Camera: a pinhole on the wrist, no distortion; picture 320 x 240 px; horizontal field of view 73.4 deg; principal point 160.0 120.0 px. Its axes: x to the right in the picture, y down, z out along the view. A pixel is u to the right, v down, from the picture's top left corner.
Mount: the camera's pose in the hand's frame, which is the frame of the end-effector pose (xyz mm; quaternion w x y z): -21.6 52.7 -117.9 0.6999 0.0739 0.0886 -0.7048
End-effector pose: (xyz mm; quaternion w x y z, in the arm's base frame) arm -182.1 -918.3 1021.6 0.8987 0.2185 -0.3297 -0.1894
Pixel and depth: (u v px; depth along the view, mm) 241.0 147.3 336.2
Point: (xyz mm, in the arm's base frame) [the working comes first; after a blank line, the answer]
In the camera's frame: 126.9 42.8 336.2

-313.4 -1102.3 1082.0
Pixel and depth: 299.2 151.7 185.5
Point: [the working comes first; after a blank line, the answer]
In the camera's frame: 120.3 27.4 185.5

-220.5 -1020.6 994.3
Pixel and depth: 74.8 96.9 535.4
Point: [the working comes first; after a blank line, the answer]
In the camera's frame: -212.5 -57.6 535.4

-508.4 -892.8 1370.1
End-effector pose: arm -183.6 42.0 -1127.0 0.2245 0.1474 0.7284 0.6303
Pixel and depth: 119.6 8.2 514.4
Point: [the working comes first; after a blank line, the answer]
In the camera's frame: -96.8 -267.9 514.4

263.1 258.3 -1100.4
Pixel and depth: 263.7 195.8 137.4
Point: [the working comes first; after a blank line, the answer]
In the camera's frame: 66.4 48.5 137.4

-205.6 49.1 -1173.9
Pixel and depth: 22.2 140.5 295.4
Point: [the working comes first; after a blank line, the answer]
In the camera's frame: -189.6 28.2 295.4

-98.5 257.5 -984.1
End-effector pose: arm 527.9 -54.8 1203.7 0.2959 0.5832 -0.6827 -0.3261
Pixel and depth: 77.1 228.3 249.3
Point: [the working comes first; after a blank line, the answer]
In the camera's frame: -96.3 125.8 249.3

345.4 -139.7 1188.4
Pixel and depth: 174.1 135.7 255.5
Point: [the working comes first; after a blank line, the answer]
In the camera's frame: 16.8 18.7 255.5

441.7 -46.5 1108.8
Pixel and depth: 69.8 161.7 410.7
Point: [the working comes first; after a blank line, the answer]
In the camera's frame: -172.6 79.8 410.7

191.1 -76.4 1109.7
